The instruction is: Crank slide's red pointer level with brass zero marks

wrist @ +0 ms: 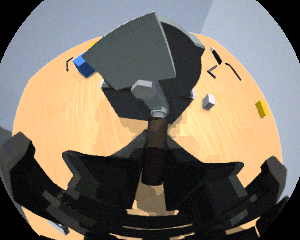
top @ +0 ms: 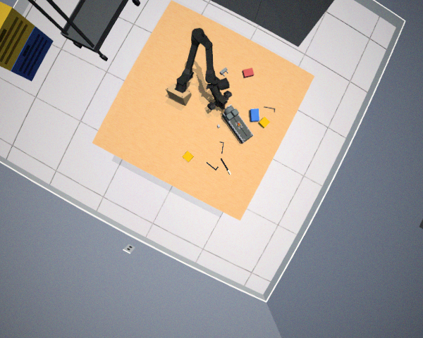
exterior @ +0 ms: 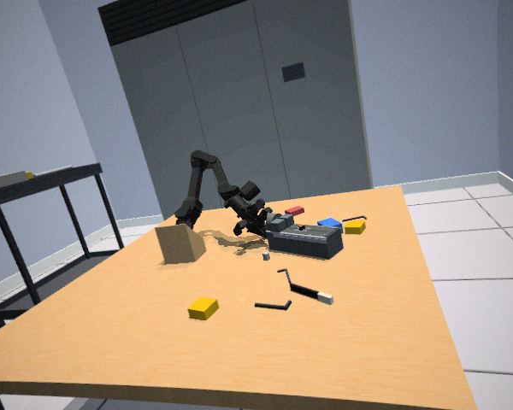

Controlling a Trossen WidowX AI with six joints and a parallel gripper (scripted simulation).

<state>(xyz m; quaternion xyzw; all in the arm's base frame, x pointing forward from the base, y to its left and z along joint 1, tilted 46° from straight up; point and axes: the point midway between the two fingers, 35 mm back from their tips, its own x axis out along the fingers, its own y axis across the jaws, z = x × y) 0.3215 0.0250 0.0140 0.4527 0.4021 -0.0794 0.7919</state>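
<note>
Now: the small grey cube 130 mm to the right of my gripper tip, 20 mm below it and 10 mm ahead of it. Round my gripper tip: blue block 230 mm ahead, 60 mm to the left, 20 mm below; then dark crank handle 30 mm above, 20 mm behind, 10 mm to the left; then red pointer 140 mm ahead, 70 mm to the right, 50 mm above.
</note>
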